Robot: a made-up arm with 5 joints. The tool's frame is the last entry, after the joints. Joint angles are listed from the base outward. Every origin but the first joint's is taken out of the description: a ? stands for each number. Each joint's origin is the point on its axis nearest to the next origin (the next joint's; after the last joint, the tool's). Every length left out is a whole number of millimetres.
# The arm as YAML. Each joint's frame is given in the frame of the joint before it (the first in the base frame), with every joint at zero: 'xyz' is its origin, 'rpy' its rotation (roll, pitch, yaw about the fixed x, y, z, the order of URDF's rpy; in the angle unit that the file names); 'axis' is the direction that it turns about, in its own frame. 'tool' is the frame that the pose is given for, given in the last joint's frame.
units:
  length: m
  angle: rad
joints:
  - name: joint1
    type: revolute
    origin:
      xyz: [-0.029, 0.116, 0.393]
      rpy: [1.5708, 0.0, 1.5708]
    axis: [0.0, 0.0, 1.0]
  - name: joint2
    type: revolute
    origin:
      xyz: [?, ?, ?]
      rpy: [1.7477, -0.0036, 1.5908]
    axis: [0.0, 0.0, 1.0]
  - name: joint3
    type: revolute
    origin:
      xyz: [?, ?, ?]
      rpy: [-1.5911, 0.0, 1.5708]
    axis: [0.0, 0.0, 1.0]
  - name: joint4
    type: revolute
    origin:
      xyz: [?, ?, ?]
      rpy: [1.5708, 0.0, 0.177]
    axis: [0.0, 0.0, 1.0]
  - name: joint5
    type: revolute
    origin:
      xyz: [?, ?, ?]
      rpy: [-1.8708, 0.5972, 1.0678]
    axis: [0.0, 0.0, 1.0]
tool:
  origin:
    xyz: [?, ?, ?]
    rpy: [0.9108, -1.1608, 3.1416]
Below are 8 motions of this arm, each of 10 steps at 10 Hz.
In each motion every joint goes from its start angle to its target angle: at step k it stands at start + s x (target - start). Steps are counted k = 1, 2, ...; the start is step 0. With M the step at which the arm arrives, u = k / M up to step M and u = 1 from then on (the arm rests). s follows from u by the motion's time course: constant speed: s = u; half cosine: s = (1 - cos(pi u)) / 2; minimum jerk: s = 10 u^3 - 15 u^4 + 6 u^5.
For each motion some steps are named. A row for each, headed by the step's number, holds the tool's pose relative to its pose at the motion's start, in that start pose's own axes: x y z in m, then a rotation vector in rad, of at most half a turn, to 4 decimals.
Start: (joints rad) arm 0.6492 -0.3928 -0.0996 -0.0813 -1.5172
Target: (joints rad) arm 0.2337 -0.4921 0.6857 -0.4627 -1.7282
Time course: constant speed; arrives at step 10
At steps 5, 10:
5: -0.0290 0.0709 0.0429 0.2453 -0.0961 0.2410
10: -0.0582 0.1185 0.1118 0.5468 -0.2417 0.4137

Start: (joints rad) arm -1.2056 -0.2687 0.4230 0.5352 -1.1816
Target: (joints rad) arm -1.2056 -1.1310 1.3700 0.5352 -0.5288
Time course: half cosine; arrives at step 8
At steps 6, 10:
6: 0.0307 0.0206 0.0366 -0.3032 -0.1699 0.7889
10: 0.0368 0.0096 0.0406 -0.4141 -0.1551 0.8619

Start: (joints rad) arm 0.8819 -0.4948 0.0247 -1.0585 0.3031
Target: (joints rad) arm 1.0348 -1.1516 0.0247 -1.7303 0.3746
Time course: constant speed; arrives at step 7
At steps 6, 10:
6: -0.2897 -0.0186 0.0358 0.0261 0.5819 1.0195
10: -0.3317 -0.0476 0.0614 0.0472 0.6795 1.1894

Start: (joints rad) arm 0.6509 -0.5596 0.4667 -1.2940 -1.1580
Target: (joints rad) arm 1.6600 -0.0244 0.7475 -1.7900 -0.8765
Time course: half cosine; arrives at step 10
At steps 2, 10:
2: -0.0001 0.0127 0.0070 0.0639 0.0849 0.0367
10: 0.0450 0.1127 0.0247 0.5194 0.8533 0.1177

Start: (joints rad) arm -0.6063 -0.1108 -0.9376 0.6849 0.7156
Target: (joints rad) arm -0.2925 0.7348 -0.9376 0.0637 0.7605
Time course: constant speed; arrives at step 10
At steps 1, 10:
1: -0.0120 0.0102 -0.0096 -0.0694 -0.0130 0.0322
10: -0.0935 0.0279 -0.1481 -0.7196 -0.0716 0.2349

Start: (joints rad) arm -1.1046 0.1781 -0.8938 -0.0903 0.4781
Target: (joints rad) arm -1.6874 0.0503 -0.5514 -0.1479 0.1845
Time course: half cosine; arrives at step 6
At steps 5, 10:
5: 0.0119 -0.0391 0.0022 0.3019 0.1187 -0.3025
10: 0.0116 -0.0409 0.0017 0.3253 0.1273 -0.3170

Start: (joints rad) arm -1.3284 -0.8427 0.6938 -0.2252 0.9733
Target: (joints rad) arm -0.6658 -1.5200 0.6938 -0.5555 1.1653
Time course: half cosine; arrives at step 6
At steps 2, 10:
2: -0.0189 0.0032 -0.0162 -0.0728 0.2435 -0.1117
10: -0.0781 0.0563 -0.0059 -0.0337 1.0542 -0.5048

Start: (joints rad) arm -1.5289 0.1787 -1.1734 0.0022 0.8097
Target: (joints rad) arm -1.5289 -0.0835 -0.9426 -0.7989 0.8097
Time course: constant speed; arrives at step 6
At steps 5, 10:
5: -0.1600 0.0411 -0.0114 0.1292 0.6257 0.5502
10: -0.1957 0.0381 0.0024 0.1602 0.7395 0.6753

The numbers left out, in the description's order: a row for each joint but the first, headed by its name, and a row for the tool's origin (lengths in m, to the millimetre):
joint2: -0.046 -0.003 0.0
joint3: 0.086 0.081 0.0
joint4: 0.077 0.079 0.0
joint5: -0.175 0.024 0.0
tool: -0.019 -0.186 0.0

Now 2 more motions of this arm.
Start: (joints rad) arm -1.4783 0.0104 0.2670 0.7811 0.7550
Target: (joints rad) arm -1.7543 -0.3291 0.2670 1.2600 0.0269
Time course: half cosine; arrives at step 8
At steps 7, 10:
7: 0.1177 -0.1556 -0.0015 -0.5339 -0.1892 -0.2780
10: 0.1216 -0.1619 -0.0009 -0.5548 -0.1951 -0.2892

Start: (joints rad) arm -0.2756 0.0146 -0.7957 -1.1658 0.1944
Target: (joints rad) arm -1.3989 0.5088 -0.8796 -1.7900 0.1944
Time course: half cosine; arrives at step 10
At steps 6, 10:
6: 0.1197 -0.0085 0.0803 0.1335 -0.3496 -0.3142
10: 0.1592 -0.0472 0.1528 0.2493 -0.5230 -0.4633

